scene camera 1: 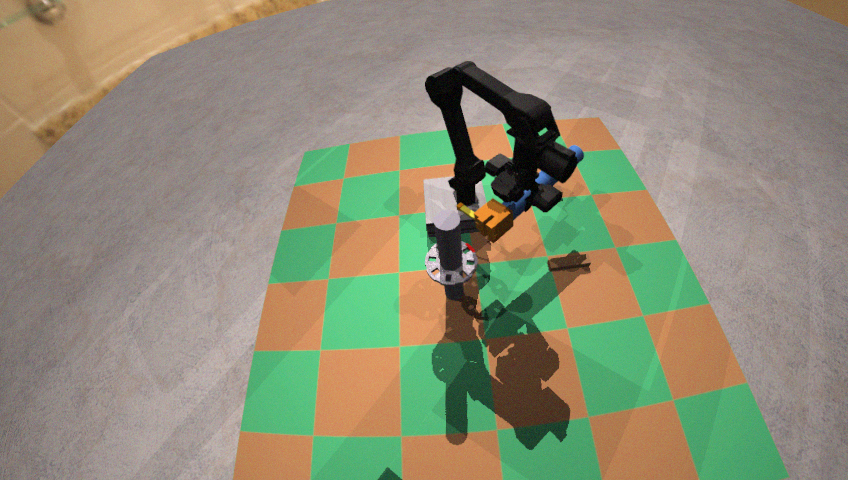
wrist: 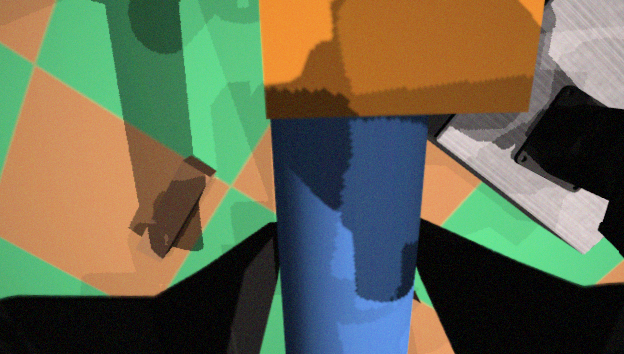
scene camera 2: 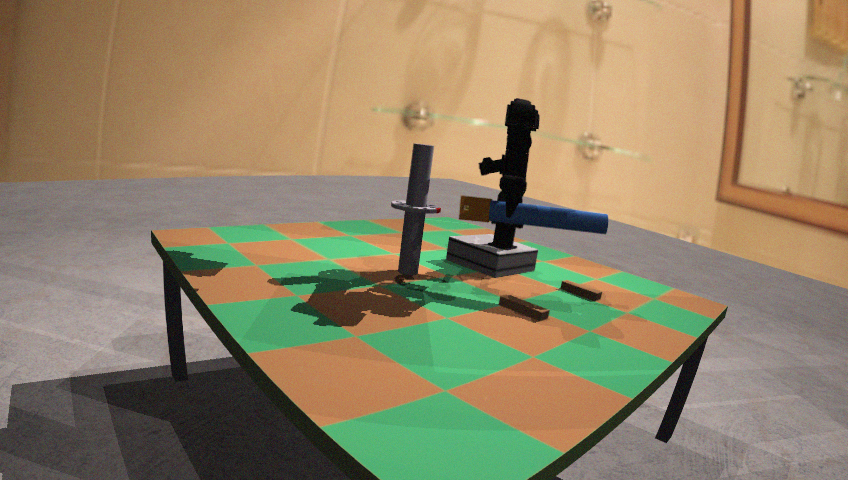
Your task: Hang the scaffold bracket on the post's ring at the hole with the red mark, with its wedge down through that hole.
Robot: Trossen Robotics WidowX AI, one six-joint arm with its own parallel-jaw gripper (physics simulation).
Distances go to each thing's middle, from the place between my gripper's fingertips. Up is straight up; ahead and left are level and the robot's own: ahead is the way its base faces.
Scene:
The scaffold bracket (scene camera 2: pixel 481 209) lies 40 mm to the left of my hand, 30 mm behind it and 10 mm above it. Round my hand: grey post (scene camera 1: pixel 447 226) 200 mm to the right, 100 mm ahead, 20 mm below.

